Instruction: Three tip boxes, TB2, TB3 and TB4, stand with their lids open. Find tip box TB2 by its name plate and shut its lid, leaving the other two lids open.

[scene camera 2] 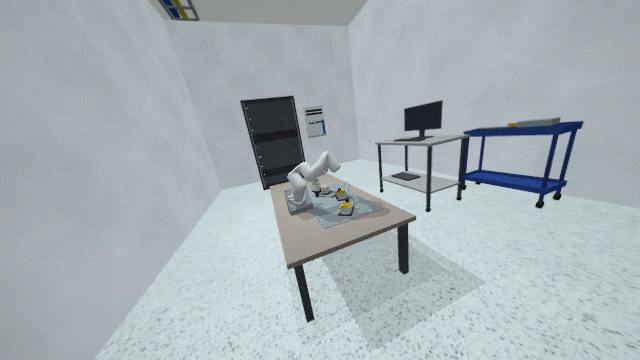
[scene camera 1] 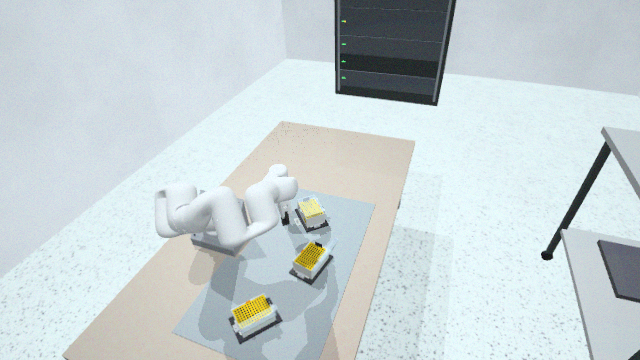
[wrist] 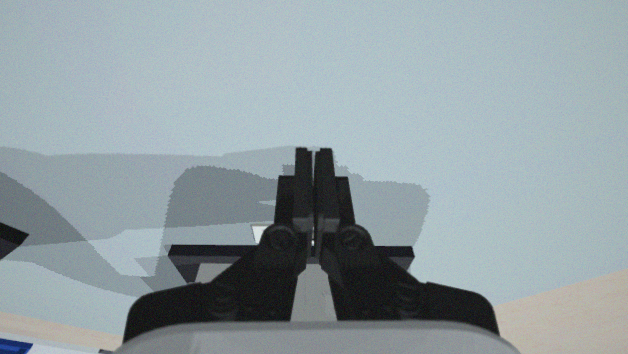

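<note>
The far tip box has a pale, see-through cover over its yellow rack, and its lid looks shut. Part of its dark base shows behind the fingers in the wrist view. The middle tip box shows bare yellow, with its clear lid standing up at one side. The near tip box also shows a bare yellow rack; its clear lid is hard to make out. The name plates cannot be read. My gripper is shut and empty, beside the far box on the arm's side.
The boxes stand on a grey-blue mat on a wooden table. The arm's base is beside the mat. A dark cabinet, a desk and a blue cart stand away from the table.
</note>
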